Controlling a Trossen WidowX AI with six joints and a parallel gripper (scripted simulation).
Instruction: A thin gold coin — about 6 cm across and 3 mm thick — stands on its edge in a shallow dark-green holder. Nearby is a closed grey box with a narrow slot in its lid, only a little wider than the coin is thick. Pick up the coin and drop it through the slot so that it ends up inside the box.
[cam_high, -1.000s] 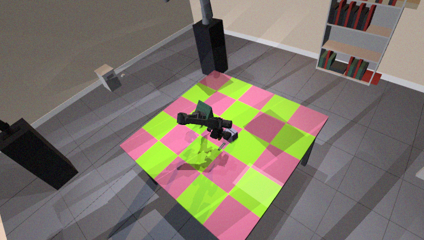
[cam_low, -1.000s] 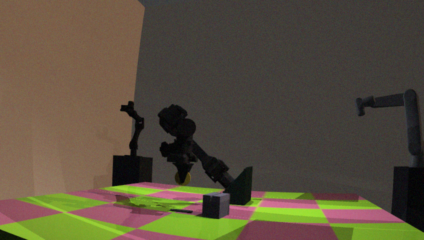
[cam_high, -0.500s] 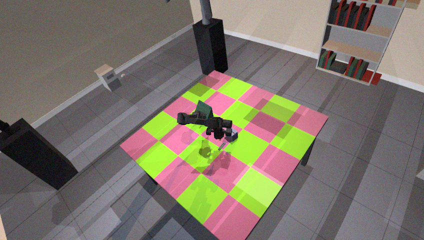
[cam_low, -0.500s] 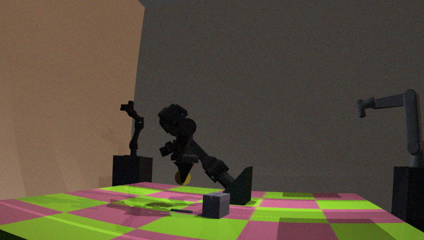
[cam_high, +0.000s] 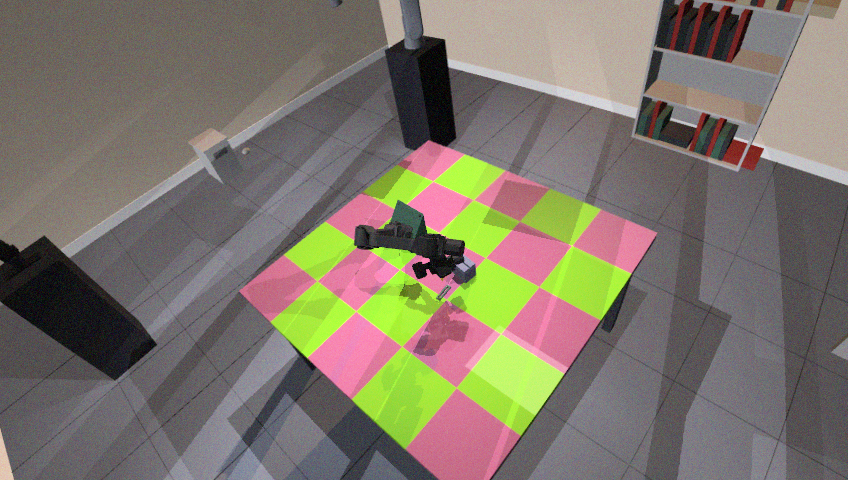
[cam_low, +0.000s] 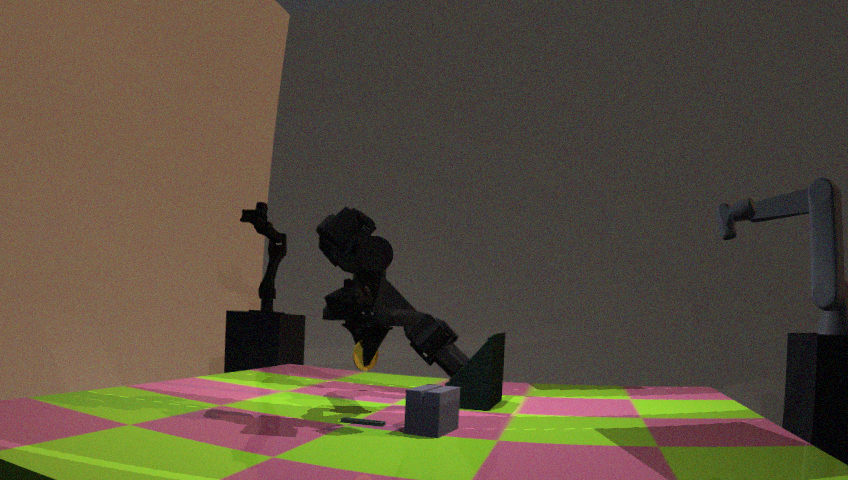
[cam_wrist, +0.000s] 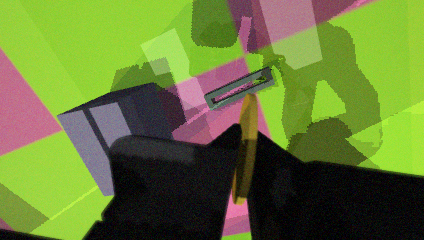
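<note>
My gripper tip is now 20 mm below the gold coin.
</note>
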